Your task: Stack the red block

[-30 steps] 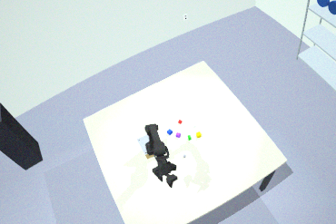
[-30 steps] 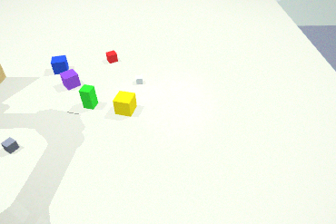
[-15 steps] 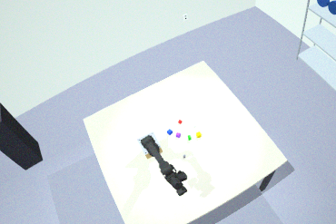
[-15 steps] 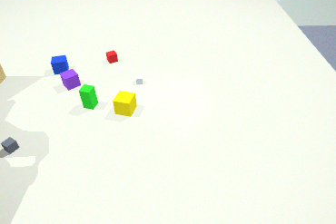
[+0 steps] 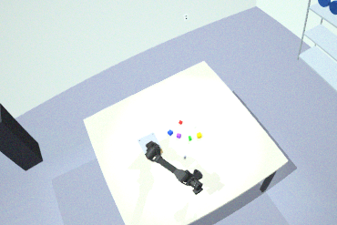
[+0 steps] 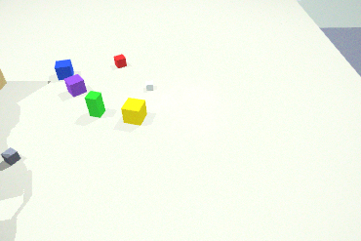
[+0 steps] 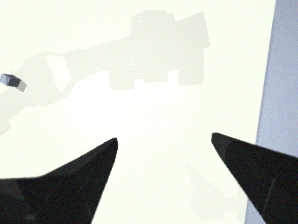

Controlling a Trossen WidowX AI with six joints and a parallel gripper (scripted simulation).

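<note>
The yellow block is 37 cm to the left of my gripper tip, 28 cm ahead of it and 11 cm below it. The rest, counted from my gripper tip: purple block 47 cm to the left, 15 cm ahead, 11 cm below; then small grey cube 28 cm to the left, 12 cm below, 9 cm ahead; then blue block 53 cm to the left, 11 cm below, 11 cm ahead.
</note>
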